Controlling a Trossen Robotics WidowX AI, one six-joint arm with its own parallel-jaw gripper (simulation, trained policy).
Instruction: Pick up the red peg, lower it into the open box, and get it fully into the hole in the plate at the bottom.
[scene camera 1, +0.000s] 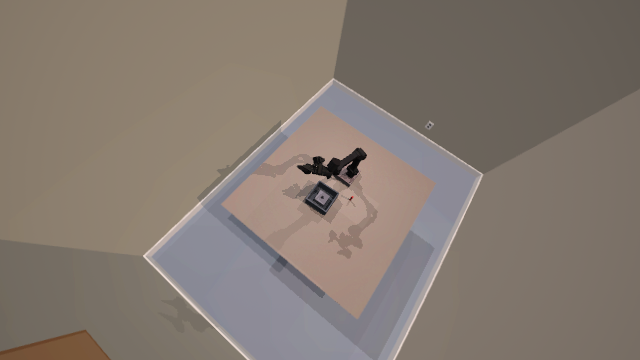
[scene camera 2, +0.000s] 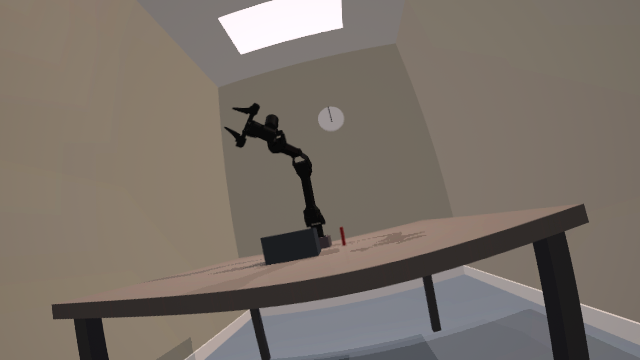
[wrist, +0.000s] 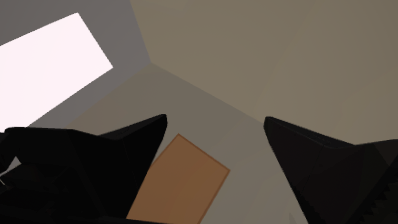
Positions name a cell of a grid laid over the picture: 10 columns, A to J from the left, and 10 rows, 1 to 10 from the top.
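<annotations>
There's a dark box (scene camera 2: E7) sitting 91 cm from the lens.
</annotations>
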